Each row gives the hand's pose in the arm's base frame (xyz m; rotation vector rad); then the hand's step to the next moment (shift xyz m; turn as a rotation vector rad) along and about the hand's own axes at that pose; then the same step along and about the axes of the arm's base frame.
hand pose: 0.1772 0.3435 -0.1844 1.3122 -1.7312 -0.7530
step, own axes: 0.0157 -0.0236 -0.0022 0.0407 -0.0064 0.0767
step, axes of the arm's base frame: 0.0111 -0.0216 -0.0147 -0.0690 -0.0420 -0.0325
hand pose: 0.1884 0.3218 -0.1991 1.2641 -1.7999 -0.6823
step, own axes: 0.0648 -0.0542 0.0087 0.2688 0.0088 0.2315
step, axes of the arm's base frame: 0.0087 -0.0799 -0.0275 -0.2463 -0.2536 -0.0305
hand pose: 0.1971 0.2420 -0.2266 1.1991 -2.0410 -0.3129
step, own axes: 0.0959 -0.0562 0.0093 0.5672 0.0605 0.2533
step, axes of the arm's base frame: 0.0021 -0.1112 0.0085 -0.3827 -0.4775 0.1227
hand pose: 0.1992 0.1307 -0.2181 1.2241 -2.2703 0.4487
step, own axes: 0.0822 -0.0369 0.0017 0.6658 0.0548 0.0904
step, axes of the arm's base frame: -0.0071 -0.0758 0.0482 -0.3768 -0.4635 0.3125
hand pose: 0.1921 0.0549 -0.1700 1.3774 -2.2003 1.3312
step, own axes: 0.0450 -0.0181 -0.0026 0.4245 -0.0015 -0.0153
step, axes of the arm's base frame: -0.0102 -0.0277 0.0386 -0.2297 -0.2437 0.2613
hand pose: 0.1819 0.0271 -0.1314 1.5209 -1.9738 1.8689
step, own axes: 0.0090 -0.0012 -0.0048 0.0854 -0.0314 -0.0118
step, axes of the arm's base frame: -0.0067 -0.0015 0.0077 -0.0314 -0.0362 0.0782
